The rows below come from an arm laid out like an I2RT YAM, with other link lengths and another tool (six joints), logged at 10 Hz.
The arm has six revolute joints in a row. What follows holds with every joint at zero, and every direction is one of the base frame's.
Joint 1 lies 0.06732 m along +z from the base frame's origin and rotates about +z.
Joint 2 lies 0.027 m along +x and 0.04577 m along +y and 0.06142 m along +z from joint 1 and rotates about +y.
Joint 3 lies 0.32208 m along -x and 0.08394 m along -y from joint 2 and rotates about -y.
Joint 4 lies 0.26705 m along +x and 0.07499 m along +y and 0.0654 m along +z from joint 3 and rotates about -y.
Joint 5 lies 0.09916 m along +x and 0.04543 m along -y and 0.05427 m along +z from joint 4 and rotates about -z.
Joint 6 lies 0.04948 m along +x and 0.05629 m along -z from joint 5 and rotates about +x.
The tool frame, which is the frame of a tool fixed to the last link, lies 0.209 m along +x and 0.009 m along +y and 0.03 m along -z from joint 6; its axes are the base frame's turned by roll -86.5, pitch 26.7 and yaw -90 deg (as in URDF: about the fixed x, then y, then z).
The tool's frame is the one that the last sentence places.
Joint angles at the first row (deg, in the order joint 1, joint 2, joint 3, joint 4, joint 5, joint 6):
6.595 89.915 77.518 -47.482 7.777 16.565
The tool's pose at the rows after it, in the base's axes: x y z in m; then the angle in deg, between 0 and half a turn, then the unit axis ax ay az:
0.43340, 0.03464, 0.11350, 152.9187, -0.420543, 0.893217, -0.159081
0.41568, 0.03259, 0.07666, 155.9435, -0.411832, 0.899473, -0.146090
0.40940, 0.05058, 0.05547, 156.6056, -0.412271, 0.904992, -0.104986
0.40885, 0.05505, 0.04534, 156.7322, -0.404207, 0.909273, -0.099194
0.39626, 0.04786, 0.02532, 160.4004, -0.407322, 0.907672, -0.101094
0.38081, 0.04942, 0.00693, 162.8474, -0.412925, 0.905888, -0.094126
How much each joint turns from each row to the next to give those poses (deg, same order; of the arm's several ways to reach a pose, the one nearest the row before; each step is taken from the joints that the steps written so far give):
0.077 -3.029 -6.593 2.622 -2.249 1.015
-0.145 0.698 -5.344 2.664 -0.106 1.335
-0.023 2.048 -1.550 1.396 -4.040 1.110
0.395 0.658 -1.415 1.750 -0.224 1.485
0.057 1.915 -0.921 -0.588 1.291 -0.426
0.577 0.947 -2.151 0.498 0.100 0.009

